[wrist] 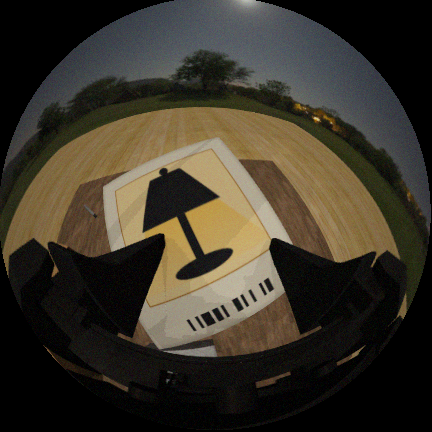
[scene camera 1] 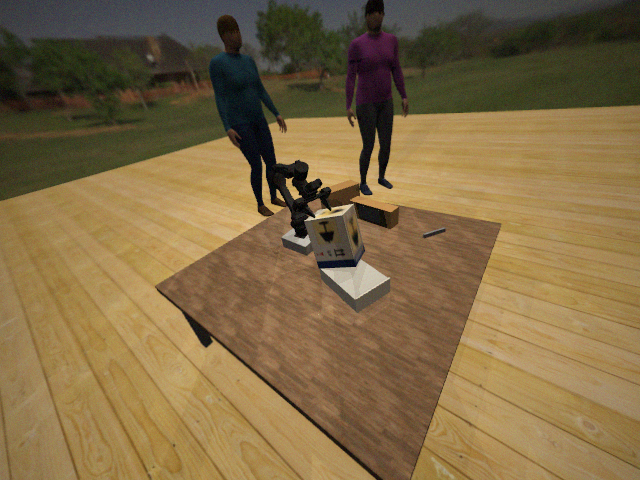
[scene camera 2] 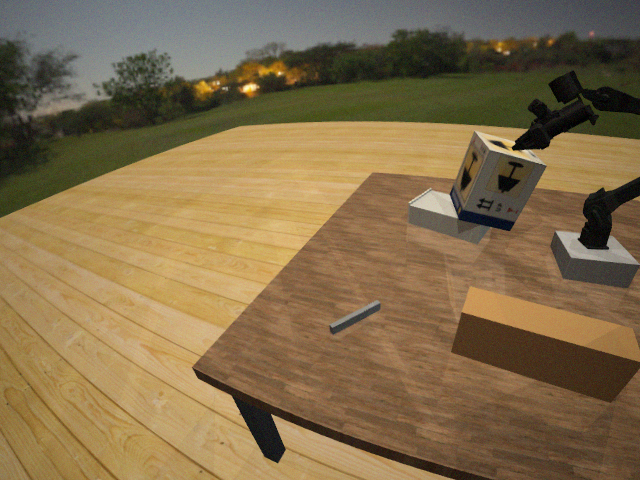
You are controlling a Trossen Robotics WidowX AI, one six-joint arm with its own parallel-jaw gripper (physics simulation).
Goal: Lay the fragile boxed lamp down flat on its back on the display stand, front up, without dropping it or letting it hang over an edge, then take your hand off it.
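The boxed lamp (scene camera 1: 334,235) (scene camera 2: 496,183) (wrist: 193,225) is a white box with black lamp pictures and a blue band at the bottom. It stands tilted, its bottom resting on the end of the white display stand (scene camera 1: 361,286) (scene camera 2: 432,210) nearest the arm. My gripper (scene camera 1: 318,204) (scene camera 2: 530,140) (wrist: 218,242) is open and holds nothing. Its fingers sit at the box's top, one on each side of the lamp face in the wrist view. I cannot tell whether a fingertip touches the box.
The brown table (scene camera 1: 318,371) (scene camera 2: 390,381) stands on a wooden deck. Two brown blocks (scene camera 1: 377,210) (scene camera 1: 342,190) (scene camera 2: 509,329) lie behind the arm's base (scene camera 1: 296,242). A small grey bar (scene camera 1: 434,232) (scene camera 2: 354,316) lies apart. Two people (scene camera 1: 242,110) (scene camera 1: 375,86) stand beyond the table.
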